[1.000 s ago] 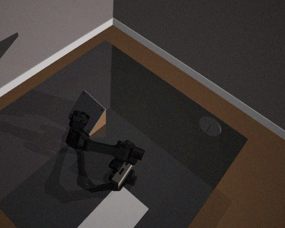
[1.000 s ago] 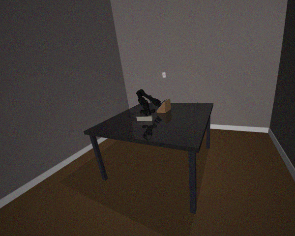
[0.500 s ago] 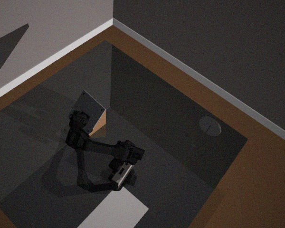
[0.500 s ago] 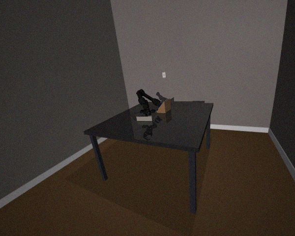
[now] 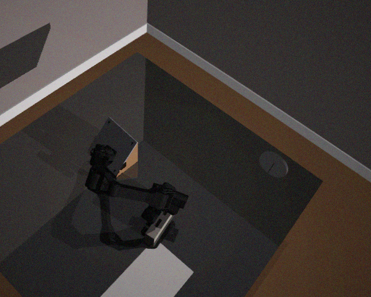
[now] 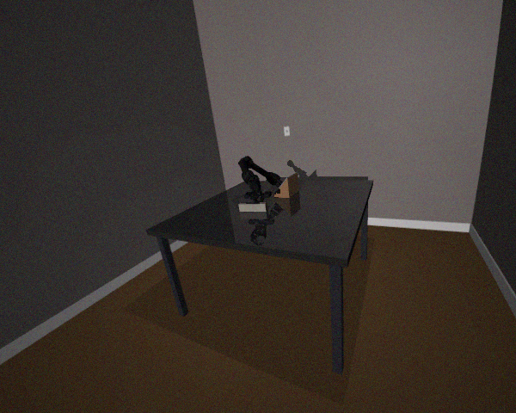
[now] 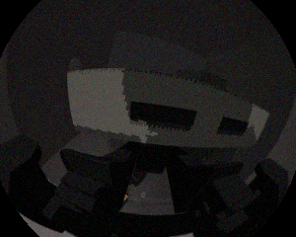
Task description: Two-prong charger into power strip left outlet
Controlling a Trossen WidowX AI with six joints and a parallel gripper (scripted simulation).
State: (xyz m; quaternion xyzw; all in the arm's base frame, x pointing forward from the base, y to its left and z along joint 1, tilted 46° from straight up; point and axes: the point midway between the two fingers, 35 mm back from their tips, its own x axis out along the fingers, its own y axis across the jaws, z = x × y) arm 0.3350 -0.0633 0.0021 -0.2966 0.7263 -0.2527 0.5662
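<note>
Right now the dark charger is 20 mm ahead of my gripper tip and 10 mm above it.
</note>
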